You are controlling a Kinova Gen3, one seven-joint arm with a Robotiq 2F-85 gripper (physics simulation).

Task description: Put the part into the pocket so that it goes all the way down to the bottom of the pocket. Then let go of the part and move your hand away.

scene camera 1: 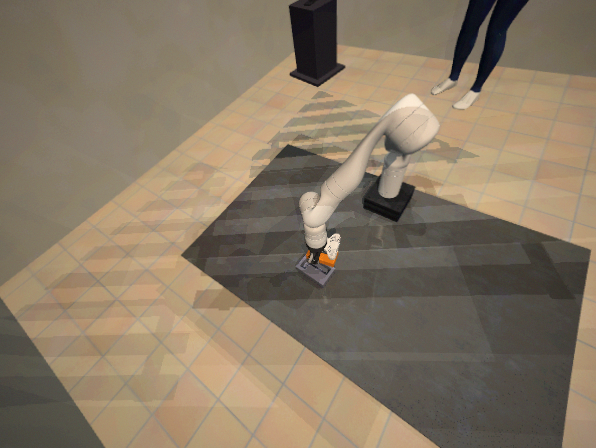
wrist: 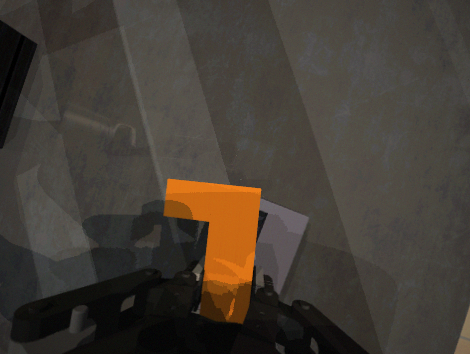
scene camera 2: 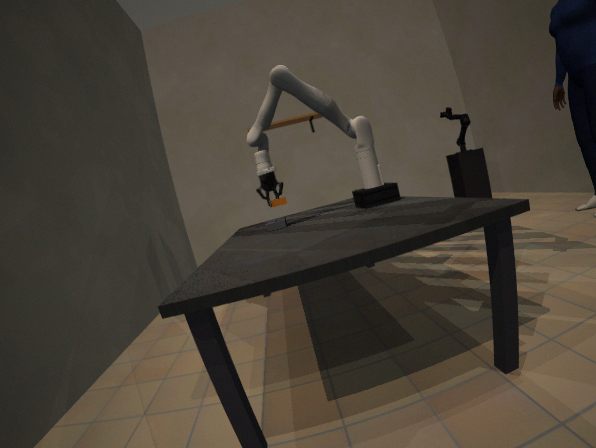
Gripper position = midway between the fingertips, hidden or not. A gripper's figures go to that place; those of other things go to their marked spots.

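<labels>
The marked spots on an orange L-shaped part (wrist: 232, 211) and a grey pocket block (wrist: 280, 229) are 0.11 m apart. The orange L-shaped part is 0.13 m from the lens, the gripper (wrist: 231, 273) is 0.17 m from the lens, and the grey pocket block is 0.23 m from the lens. The orange L-shaped part is nearer to the lens than the grey pocket block.
</labels>
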